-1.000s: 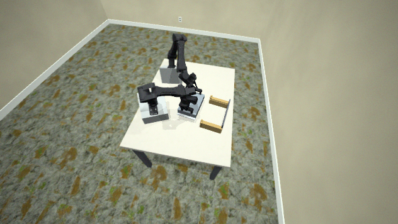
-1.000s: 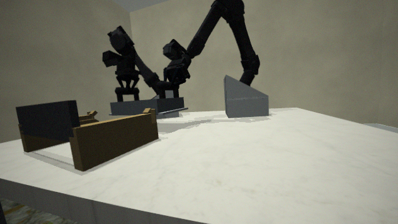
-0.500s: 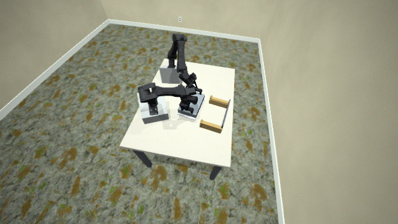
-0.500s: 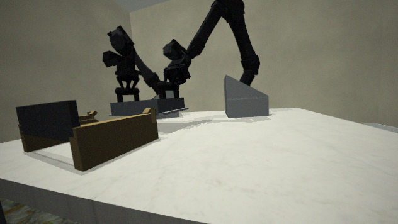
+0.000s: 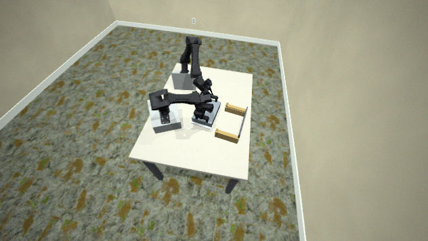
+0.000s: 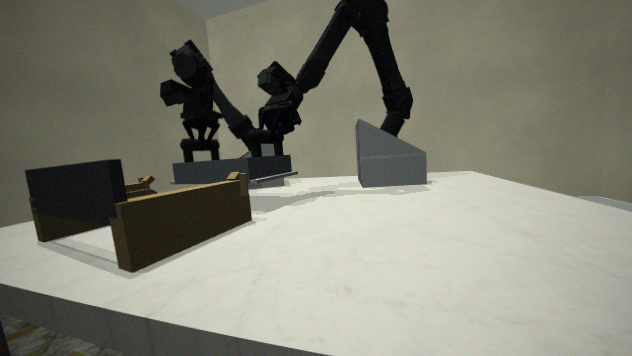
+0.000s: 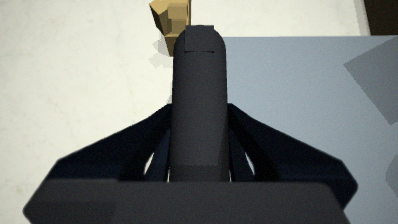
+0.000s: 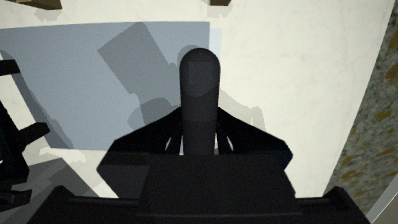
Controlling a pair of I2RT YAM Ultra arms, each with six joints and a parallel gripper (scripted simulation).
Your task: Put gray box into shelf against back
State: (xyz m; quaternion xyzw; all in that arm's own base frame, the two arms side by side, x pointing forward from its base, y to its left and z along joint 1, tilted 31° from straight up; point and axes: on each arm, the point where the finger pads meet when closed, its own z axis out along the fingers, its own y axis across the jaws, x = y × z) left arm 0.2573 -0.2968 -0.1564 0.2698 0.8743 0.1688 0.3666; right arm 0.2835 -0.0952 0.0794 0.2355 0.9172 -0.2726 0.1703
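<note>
Now: the gray box 1 cm ahead of my right hand, 12 cm to the left of it and 5 cm below it. The rest, counted from my right hand: dark back plate 33 cm ahead, 8 cm to the left, 8 cm below.
My left gripper is now 12 cm to the left of the gray box, 5 cm above it and 1 cm past it. Round my left hand: dark back plate: 30 cm ahead, 15 cm to the right, 8 cm below.
</note>
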